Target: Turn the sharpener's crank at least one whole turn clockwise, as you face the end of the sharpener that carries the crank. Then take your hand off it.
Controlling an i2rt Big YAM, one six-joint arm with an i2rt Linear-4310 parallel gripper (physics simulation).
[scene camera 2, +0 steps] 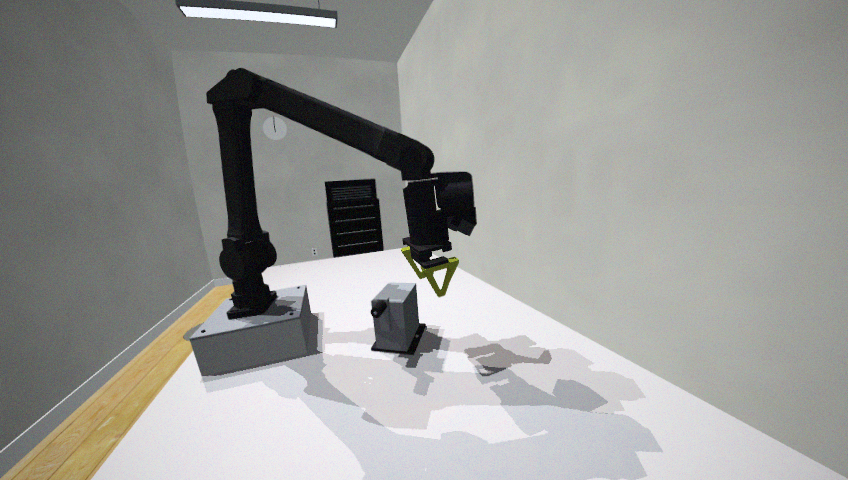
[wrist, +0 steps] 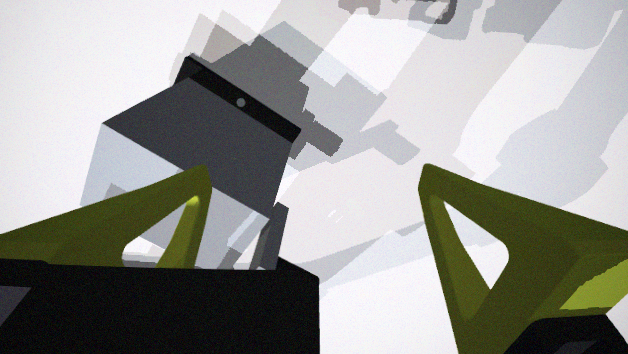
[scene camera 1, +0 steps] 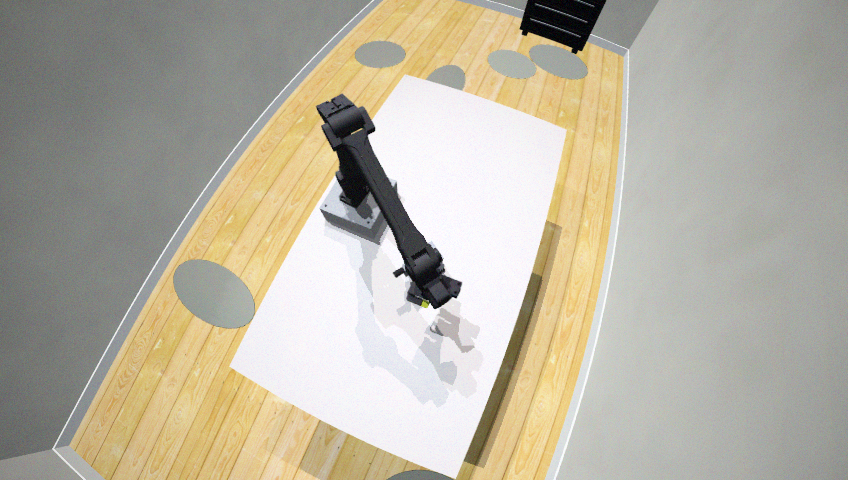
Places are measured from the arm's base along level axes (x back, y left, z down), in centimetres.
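Where they show: gripper, fingertip midpoint: [scene camera 2: 431, 286] [wrist: 314, 176]; arm's base at its link origin: [scene camera 2: 254, 306] [scene camera 1: 356, 192].
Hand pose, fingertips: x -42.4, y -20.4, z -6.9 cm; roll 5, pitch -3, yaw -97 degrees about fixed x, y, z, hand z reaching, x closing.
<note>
Each offset is from my fingertips to the top centre of the thing. "spot": to the spot under its first point. Level surfaces: height alone.
The sharpener {spot: dx +6.8, dy +2.9, dz +7.4 cm} [scene camera 2: 399, 318] [wrist: 200, 130] is a grey box on a black base, upright on the white table. Its dark crank {spot: dx +10.7, dy -0.1, dz +2.2 cm} [scene camera 1: 398, 273] [scene camera 2: 378, 308] [wrist: 280, 235] is on the end toward the arm's base. In the wrist view the crank arm shows, while its handle is hidden behind the black gripper body. In scene camera 1 the arm hides most of the sharpener body. My gripper [scene camera 1: 424, 303] [scene camera 2: 431, 285] [wrist: 314, 176] is open and empty, with yellow-green fingers. In scene camera 2 it hangs to the right of the sharpener, around the height of its top, apart from it.
The arm's grey base block [scene camera 1: 352, 221] [scene camera 2: 252, 344] stands on the white table {dz +16.4 cm} [scene camera 1: 476, 148] [scene camera 2: 196, 428], left of the sharpener in scene camera 2. The arm reaches over the sharpener. A black drawer cabinet [scene camera 1: 562, 20] [scene camera 2: 355, 220] stands far behind, by the wall.
</note>
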